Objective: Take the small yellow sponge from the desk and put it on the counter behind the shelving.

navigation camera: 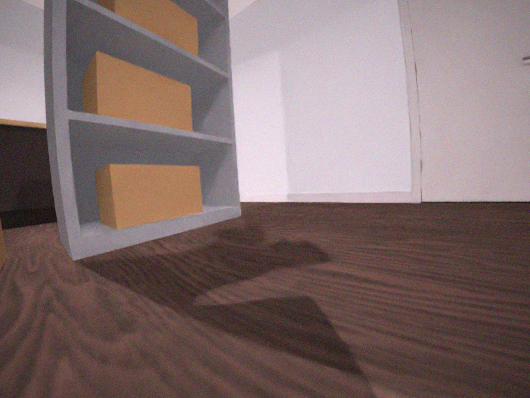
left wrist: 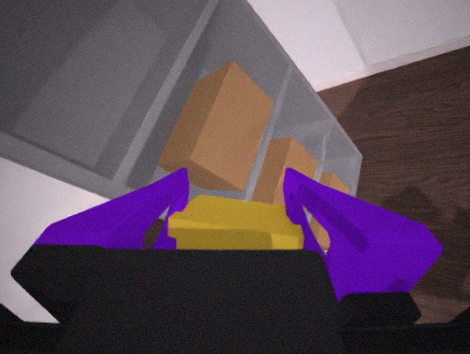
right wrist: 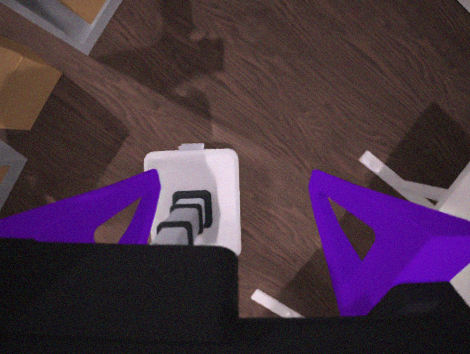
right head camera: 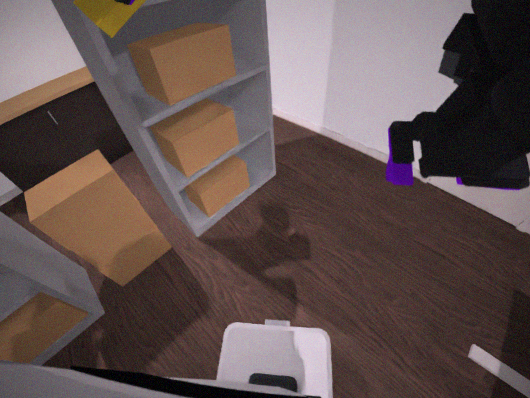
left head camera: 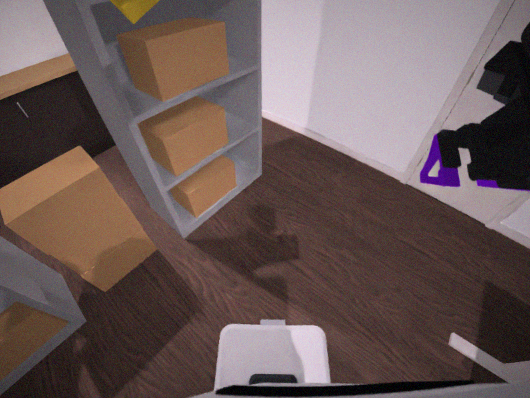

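The yellow sponge is held across the fingers of my left gripper, which is shut on it. It shows at the top edge in both head views, in front of the grey shelving. The counter has a wooden top and dark front and is partly hidden behind the shelving at the left. My right gripper is open and empty, above the floor. The desk cannot be made out.
A large cardboard box stands on the floor between the shelving and a second grey shelf unit at the lower left. A white wall and a door lie at the right.
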